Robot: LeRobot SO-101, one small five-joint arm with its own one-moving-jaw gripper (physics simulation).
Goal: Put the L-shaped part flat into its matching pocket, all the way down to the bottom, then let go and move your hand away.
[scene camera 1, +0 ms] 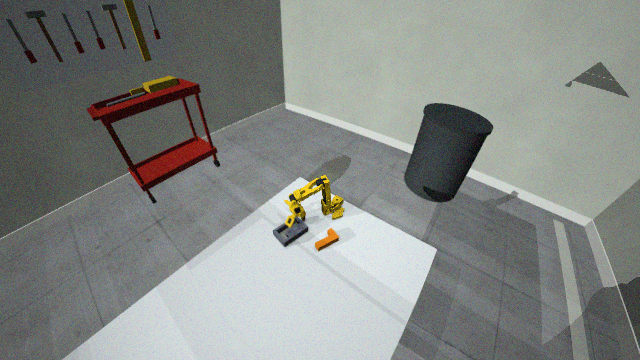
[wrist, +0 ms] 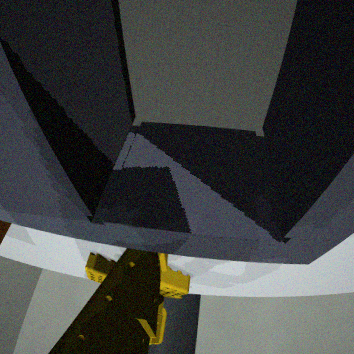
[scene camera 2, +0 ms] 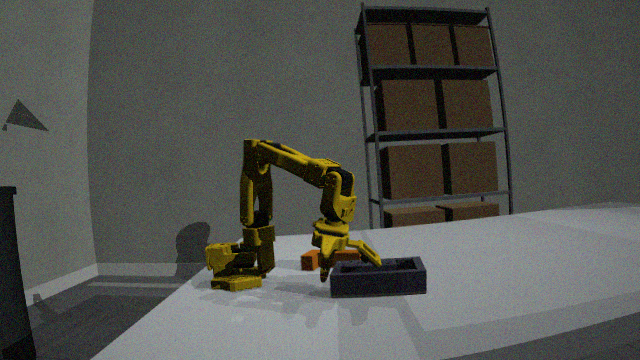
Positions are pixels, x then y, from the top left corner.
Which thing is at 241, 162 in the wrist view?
A dark grey pocket block.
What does the gripper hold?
Nothing.
